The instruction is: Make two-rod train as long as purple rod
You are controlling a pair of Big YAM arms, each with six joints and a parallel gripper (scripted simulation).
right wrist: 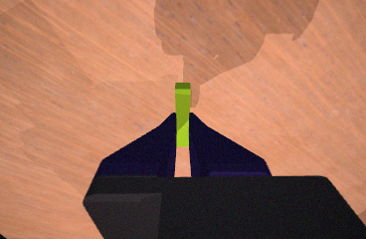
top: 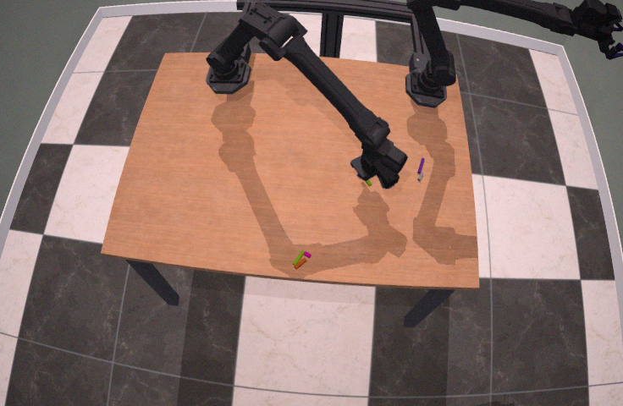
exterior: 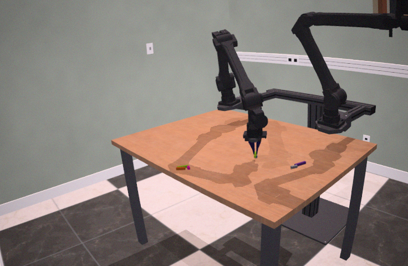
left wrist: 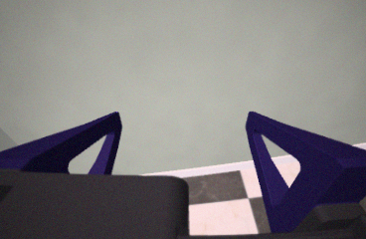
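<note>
Now: the blue rod 3 cm behind my right hand, 2 cm to the right of it and 3 cm below it. From my right hand the other things lie so: purple rod 8 cm behind, 19 cm to the left, 3 cm below; then grey rod 4 cm behind, 19 cm to the left, 3 cm below; then magenta rod 25 cm ahead, 17 cm to the right, 3 cm below.
</note>
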